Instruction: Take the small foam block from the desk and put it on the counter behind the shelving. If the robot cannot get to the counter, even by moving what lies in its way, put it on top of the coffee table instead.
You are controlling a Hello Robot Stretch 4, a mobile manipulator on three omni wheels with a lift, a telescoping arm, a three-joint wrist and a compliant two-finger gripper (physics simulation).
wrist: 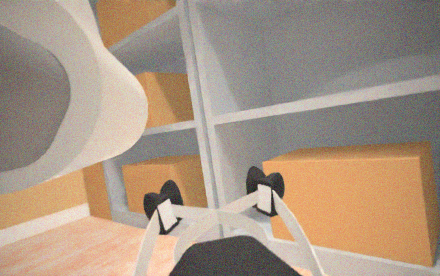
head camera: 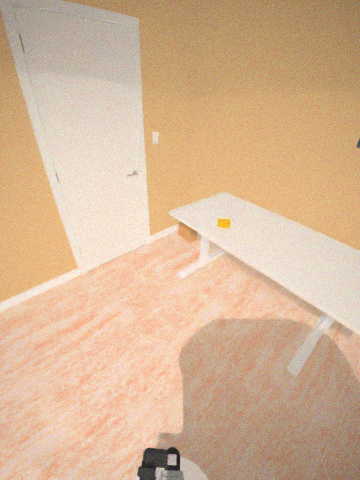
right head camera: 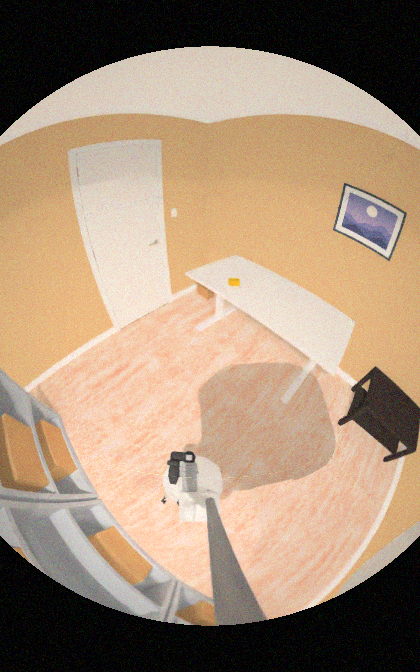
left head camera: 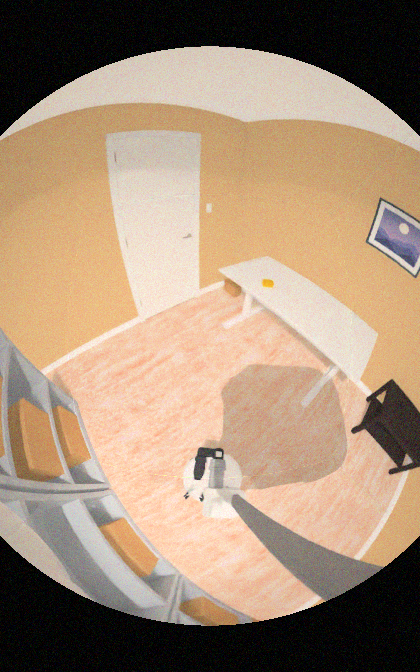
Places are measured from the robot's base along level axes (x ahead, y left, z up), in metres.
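Pixels of known places: gripper, fingertip midpoint: (wrist: 214, 189).
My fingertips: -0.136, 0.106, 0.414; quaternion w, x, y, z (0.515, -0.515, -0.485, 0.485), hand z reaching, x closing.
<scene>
Behind a point stands the place of what it marks, as x, y, z.
The small yellow-orange foam block (head camera: 224, 223) @(1.436, -0.352, 0.730) (left head camera: 268, 283) (right head camera: 234, 282) lies on the white desk (head camera: 300, 260) @(1.064, -0.801, 0.693) (left head camera: 320, 315) (right head camera: 300, 315), near its far left end. My gripper (wrist: 214, 189) @(-0.136, 0.106, 0.414) (left head camera: 194, 496) is open, with its two fingertips well apart and no object between them. It is close to my base, away from the desk, and faces the grey shelving (wrist: 202, 125) @(-0.989, 0.147, 0.477) (left head camera: 55, 487) (right head camera: 50, 497). The dark coffee table (left head camera: 395, 425) (right head camera: 387, 415) stands at the right, past the near end of the desk. The counter behind the shelving does not show in these views.
Orange-brown boxes (wrist: 350, 200) @(-0.616, 0.509, 0.204) (left head camera: 127, 545) (right head camera: 120, 552) stand on the shelves. A brown box (head camera: 187, 231) @(2.238, -0.115, 0.121) (left head camera: 232, 287) (right head camera: 204, 291) sits on the floor under the desk's far end. The desk's foot (head camera: 305, 352) (left head camera: 317, 389) sticks out over the floor. A closed white door (head camera: 95, 140) @(1.860, 0.700, 1.234) (left head camera: 160, 220) (right head camera: 125, 225) is at the left.
</scene>
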